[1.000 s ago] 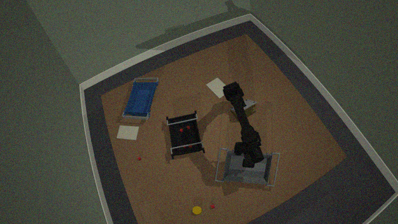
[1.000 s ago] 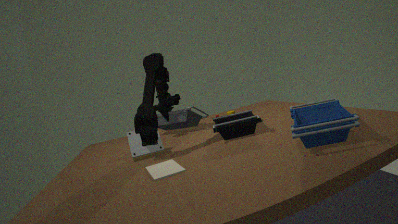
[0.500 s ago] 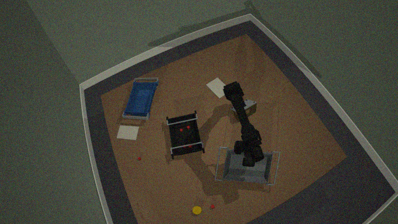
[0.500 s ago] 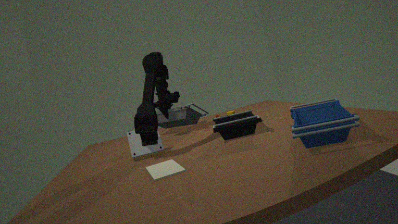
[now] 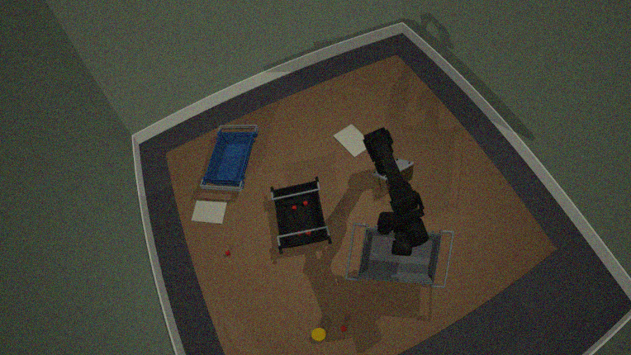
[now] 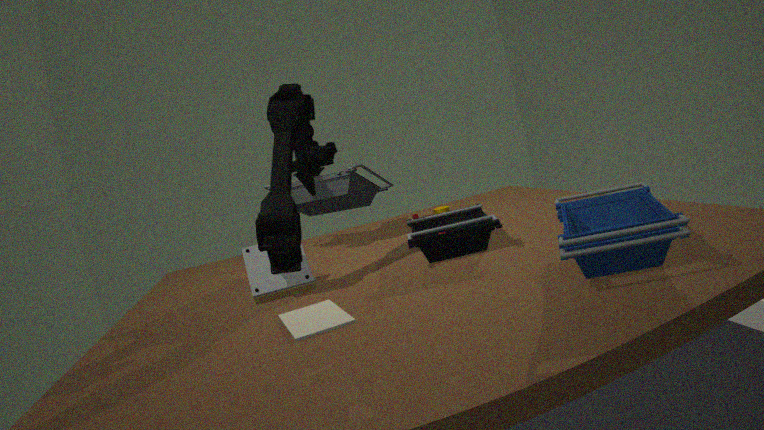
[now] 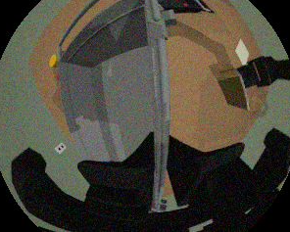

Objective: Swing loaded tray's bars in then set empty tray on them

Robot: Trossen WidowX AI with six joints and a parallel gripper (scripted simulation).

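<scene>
My gripper tip is now 60 mm to the right of the grey tray and 40 mm short of it. The rest, counted from my gripper tip: yellow disc 380 mm ahead, 170 mm to the left, 150 mm below.
</scene>
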